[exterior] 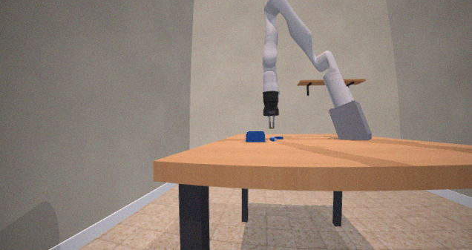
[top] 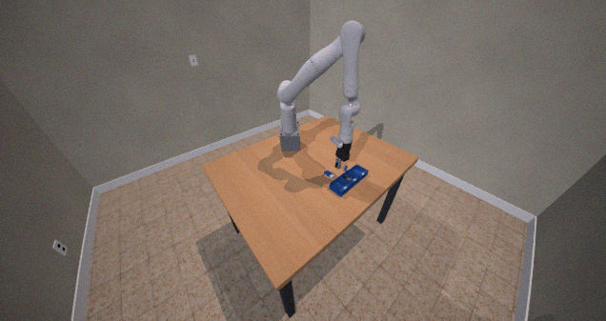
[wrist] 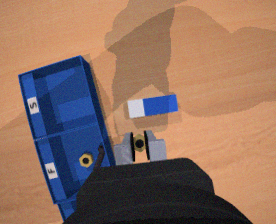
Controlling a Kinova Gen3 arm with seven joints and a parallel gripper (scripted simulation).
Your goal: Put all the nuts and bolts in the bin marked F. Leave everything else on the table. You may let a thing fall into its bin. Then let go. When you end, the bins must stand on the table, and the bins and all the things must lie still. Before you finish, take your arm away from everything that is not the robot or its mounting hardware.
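My gripper is now 80 mm short of the blue two-compartment bin and 60 mm above it. Round my hand: black bolt 60 mm ahead, 10 mm to the left, 60 mm below.
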